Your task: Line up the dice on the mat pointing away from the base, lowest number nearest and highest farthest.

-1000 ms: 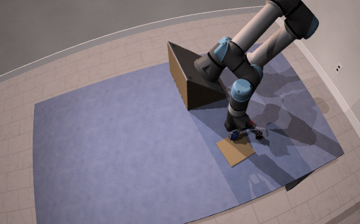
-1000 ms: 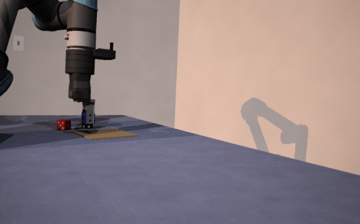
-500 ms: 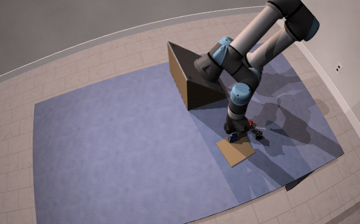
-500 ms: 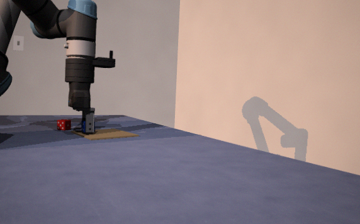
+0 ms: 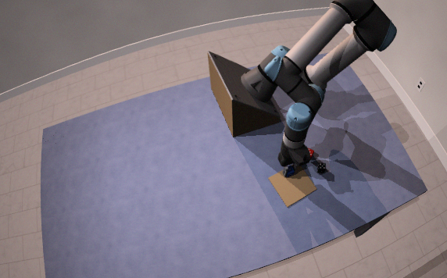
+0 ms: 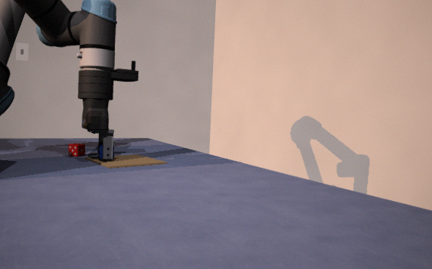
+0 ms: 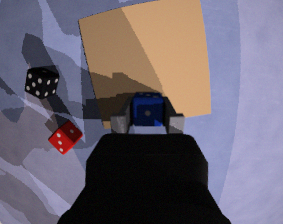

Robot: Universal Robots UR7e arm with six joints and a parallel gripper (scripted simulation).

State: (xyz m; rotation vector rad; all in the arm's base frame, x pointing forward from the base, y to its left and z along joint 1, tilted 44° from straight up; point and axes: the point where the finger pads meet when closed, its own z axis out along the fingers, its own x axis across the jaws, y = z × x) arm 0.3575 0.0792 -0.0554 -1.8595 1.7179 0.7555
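My gripper is now right at the blue die. The rest, counted from my hand: red die 110 mm to the left, 50 mm behind, 10 mm below; tan mat 50 mm ahead, 30 mm below; black die 130 mm to the left, 20 mm ahead, 10 mm below.
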